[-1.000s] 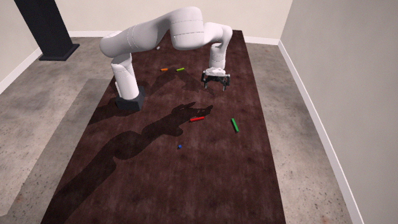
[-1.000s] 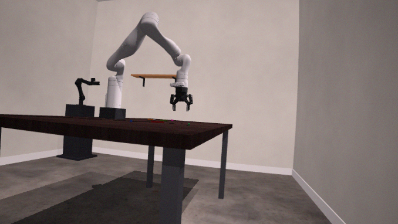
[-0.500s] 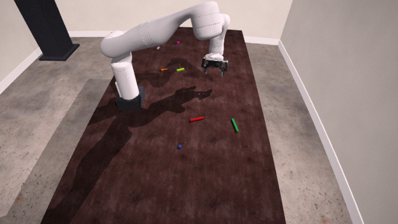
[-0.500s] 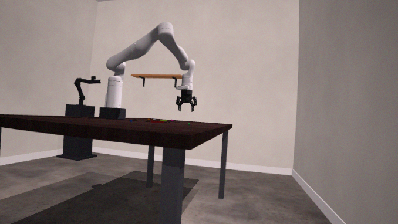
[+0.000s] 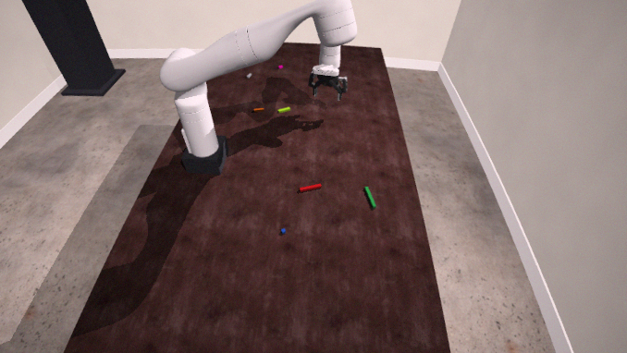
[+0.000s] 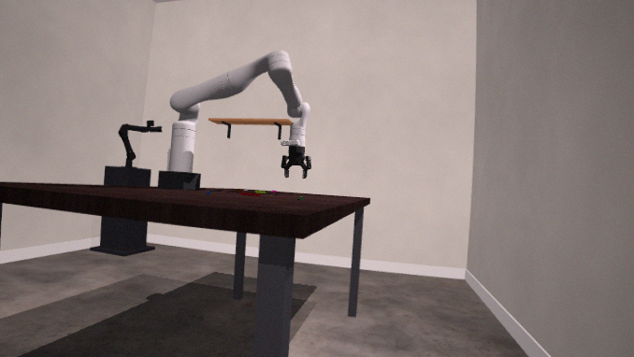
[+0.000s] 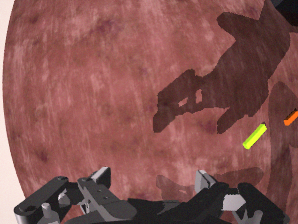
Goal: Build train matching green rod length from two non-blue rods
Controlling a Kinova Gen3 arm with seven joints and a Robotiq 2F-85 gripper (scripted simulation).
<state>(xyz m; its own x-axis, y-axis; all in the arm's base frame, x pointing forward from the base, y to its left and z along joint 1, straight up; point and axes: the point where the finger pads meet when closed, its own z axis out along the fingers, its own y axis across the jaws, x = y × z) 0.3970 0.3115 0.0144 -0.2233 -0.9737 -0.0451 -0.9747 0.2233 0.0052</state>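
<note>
Now: hand 37 cm past the grey rod, 27 cm to the right of it and 8 cm above it. Round my hand: lime rod: 17 cm behind, 1 cm to the left, 8 cm below; then orange rod: 28 cm behind, 8 cm below; then red rod: 4 cm behind, 40 cm to the right, 8 cm below.
</note>
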